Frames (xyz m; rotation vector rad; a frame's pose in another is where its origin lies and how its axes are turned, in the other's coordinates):
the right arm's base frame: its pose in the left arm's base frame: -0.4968 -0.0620 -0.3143 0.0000 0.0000 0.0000
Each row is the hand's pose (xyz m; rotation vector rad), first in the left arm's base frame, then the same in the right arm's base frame.
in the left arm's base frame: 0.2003 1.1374 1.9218 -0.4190 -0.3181 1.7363
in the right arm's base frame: 0.6971 1.1994 2.2361 -0.4190 -0.3181 1.7363
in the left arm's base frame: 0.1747 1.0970 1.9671 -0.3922 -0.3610 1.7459
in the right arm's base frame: 0.6715 1.1590 2.2814 -0.3922 -0.3610 1.7459
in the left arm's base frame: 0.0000 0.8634 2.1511 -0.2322 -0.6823 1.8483
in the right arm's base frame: 0.4968 0.9254 2.4654 -0.2322 -0.6823 1.8483
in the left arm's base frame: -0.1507 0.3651 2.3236 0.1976 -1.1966 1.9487
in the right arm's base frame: 0.3461 0.4271 2.6379 0.1976 -1.1966 1.9487
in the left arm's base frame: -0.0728 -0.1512 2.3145 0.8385 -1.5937 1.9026
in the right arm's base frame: 0.4240 -0.0892 2.6288 0.8385 -1.5937 1.9026
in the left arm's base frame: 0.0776 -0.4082 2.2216 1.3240 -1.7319 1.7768
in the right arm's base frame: 0.5744 -0.3462 2.5359 1.3240 -1.7319 1.7768
